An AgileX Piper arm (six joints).
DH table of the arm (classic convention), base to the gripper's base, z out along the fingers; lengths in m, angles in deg. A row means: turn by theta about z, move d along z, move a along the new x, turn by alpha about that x. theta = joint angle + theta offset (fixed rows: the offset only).
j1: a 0  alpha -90  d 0.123  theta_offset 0
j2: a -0.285  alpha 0  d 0  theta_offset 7.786
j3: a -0.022  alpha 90  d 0  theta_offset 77.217
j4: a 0  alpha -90  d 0.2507  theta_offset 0
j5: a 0  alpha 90  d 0  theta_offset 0
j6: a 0  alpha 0  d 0.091  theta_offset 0
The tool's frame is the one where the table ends.
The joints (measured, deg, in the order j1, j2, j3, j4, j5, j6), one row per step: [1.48 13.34 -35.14 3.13 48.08 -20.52]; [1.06 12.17 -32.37 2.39 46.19 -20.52]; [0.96 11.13 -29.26 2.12 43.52 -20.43]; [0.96 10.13 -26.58 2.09 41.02 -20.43]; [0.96 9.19 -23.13 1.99 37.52 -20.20]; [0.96 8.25 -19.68 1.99 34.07 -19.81]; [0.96 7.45 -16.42 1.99 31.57 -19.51]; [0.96 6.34 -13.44 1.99 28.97 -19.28]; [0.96 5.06 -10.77 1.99 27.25 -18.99]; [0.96 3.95 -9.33 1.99 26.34 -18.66]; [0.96 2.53 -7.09 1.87 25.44 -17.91]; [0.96 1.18 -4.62 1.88 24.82 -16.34]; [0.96 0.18 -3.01 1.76 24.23 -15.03]
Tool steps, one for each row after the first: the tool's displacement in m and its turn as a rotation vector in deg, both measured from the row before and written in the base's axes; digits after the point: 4 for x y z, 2 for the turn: [0.0018 -0.0012 -0.0111 -0.62 -0.30 -0.83]; [0.0031 -0.0004 -0.0119 -0.11 -0.60 -0.34]; [0.0023 -0.0001 -0.0101 0.02 -0.82 -0.10]; [0.0038 -0.0002 -0.0130 0.18 -0.98 -0.23]; [0.0034 -0.0001 -0.0132 0.42 -0.92 -0.24]; [0.0027 -0.0001 -0.0139 0.31 -0.03 -0.17]; [0.0015 -0.0001 -0.0120 0.25 -0.72 -0.16]; [0.0004 -0.0001 -0.0115 0.29 -0.32 -0.14]; [-0.0005 -0.0001 -0.0059 0.33 -0.57 -0.12]; [-0.0004 -0.0001 -0.0103 0.61 -0.06 -0.26]; [-0.0002 0.0000 -0.0122 1.51 0.55 -0.45]; [-0.0001 -0.0001 -0.0076 1.14 0.06 -0.40]
